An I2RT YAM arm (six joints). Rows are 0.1 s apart.
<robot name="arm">
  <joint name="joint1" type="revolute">
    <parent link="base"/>
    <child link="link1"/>
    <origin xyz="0 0 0.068" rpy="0 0 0"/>
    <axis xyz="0 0 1"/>
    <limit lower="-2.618" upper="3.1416"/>
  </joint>
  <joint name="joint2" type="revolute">
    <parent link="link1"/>
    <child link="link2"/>
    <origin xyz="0.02 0.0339 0.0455" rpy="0 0 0"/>
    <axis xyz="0 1 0"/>
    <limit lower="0" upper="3.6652"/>
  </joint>
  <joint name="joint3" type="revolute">
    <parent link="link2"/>
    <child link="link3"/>
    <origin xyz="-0.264 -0.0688 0" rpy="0 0 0"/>
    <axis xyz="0 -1 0"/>
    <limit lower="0" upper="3.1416"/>
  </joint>
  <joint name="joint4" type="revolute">
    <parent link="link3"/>
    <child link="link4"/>
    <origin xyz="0.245 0.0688 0.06" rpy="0 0 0"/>
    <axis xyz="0 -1 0"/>
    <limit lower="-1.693" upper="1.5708"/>
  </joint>
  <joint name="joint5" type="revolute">
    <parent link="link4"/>
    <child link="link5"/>
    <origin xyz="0.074 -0.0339 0.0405" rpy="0 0 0"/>
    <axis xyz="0 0 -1"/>
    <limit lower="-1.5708" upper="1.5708"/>
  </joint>
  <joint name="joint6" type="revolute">
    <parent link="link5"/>
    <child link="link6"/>
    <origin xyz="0.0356 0 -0.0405" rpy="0 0 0"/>
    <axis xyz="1 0 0"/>
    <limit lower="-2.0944" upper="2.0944"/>
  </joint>
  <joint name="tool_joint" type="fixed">
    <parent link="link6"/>
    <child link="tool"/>
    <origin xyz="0 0 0" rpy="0 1.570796 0"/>
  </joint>
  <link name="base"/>
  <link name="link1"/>
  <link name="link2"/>
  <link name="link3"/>
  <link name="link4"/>
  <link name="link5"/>
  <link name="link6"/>
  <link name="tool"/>
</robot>
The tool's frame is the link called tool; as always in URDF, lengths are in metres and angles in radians.
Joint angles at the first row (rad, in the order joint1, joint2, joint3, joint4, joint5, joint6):
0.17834 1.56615 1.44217 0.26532 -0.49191 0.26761
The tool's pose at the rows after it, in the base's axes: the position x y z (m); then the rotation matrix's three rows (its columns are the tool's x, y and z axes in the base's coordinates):
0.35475 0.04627 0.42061; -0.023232 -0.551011 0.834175; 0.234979 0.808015 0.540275; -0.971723 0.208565 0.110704
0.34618 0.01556 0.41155; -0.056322 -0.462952 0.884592; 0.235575 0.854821 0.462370; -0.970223 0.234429 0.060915
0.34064 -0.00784 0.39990; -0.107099 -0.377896 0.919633; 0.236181 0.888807 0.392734; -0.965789 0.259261 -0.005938
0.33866 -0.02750 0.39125; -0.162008 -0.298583 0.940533; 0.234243 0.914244 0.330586; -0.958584 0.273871 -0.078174
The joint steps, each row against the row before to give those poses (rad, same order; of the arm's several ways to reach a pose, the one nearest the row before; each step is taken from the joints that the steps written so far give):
-0.09536 -0.06219 -0.05724 -0.02059 0.00344 0.00305
-0.08584 -0.04614 -0.05416 -0.04883 0.00495 -0.00153
-0.06789 -0.02481 -0.03624 -0.06410 0.00917 -0.00992
-0.05722 -0.00268 -0.00269 -0.08086 0.00992 -0.02021

